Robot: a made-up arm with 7 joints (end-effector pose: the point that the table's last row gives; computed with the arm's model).
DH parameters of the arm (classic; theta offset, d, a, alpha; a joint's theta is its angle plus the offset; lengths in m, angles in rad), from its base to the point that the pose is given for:
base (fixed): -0.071 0 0 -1.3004
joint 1: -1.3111 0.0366 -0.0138 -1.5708
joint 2: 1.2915 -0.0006 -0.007 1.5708
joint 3: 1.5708 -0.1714 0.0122 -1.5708
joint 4: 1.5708 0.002 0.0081 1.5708
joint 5: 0 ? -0.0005 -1.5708
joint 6: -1.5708 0 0.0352 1.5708
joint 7: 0 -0.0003 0 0
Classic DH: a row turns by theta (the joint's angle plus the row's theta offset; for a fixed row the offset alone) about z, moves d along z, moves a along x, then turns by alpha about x.
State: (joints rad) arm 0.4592 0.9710 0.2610 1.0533 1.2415 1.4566 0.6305
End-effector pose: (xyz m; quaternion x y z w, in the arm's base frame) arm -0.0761 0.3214 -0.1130 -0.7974 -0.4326 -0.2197 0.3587
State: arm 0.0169 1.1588 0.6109 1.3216 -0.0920 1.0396 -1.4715
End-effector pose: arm -0.0234 0.3467 -0.1205 -0.4781 0.5345 0.1730 0.6751
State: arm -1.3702 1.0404 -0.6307 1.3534 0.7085 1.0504 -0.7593
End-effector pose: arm 0.2459 0.2700 -0.0088 0.3472 0.6783 0.3412 0.5504
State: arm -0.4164 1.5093 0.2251 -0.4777 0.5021 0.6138 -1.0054
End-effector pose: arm 0.1714 0.1425 0.0688 0.7584 0.2100 -0.0396 0.6158
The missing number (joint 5, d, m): 0.1361
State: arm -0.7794 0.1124 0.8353 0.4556 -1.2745 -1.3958 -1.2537
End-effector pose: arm 0.2028 0.1654 -0.1543 0.0388 -0.7008 0.2464 0.6684
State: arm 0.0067 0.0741 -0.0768 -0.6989 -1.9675 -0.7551 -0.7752
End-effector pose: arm 0.1225 0.0653 -0.1170 -0.6576 -0.5676 -0.0893 0.4873
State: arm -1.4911 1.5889 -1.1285 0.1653 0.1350 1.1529 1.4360
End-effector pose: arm 0.2268 0.2063 0.0620 0.6767 -0.2608 0.6752 0.1345
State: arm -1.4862 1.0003 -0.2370 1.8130 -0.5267 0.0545 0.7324
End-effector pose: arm 0.2471 0.2765 -0.0444 0.0714 0.1597 0.6999 0.6925
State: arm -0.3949 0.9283 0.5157 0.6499 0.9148 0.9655 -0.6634
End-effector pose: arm 0.1390 0.3070 -0.0933 0.2891 0.6371 0.3531 0.6211
